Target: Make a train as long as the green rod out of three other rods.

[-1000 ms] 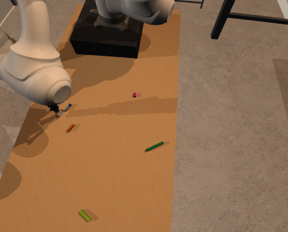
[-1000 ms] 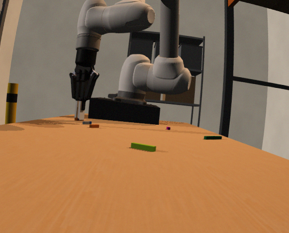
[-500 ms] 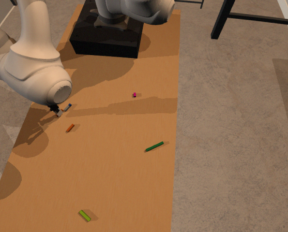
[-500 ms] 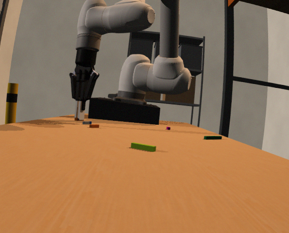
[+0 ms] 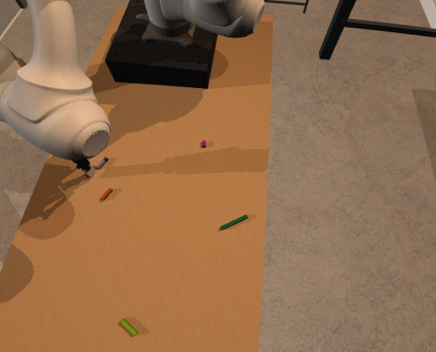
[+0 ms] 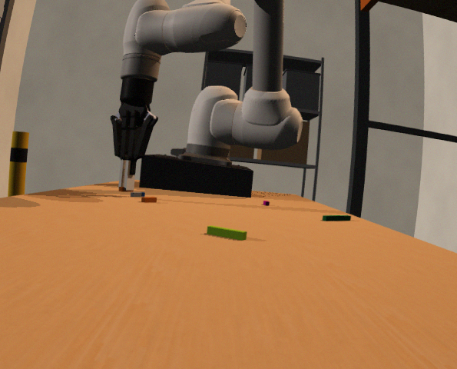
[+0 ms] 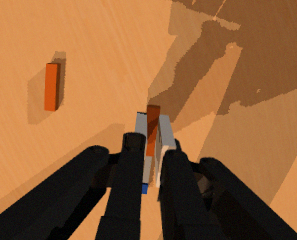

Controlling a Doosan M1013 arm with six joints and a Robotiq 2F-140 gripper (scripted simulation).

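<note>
Now: hand 30 mm past the grey rod, 20 mm to the right of it and 40 mm above it. From my hand the other things lie so: magenta rod: 160 mm behind, 330 mm to the left, 40 mm below; blue rod: 50 mm behind, 30 mm to the left, 40 mm below; lime rod: 390 mm ahead, 230 mm to the left, 40 mm below.
</note>
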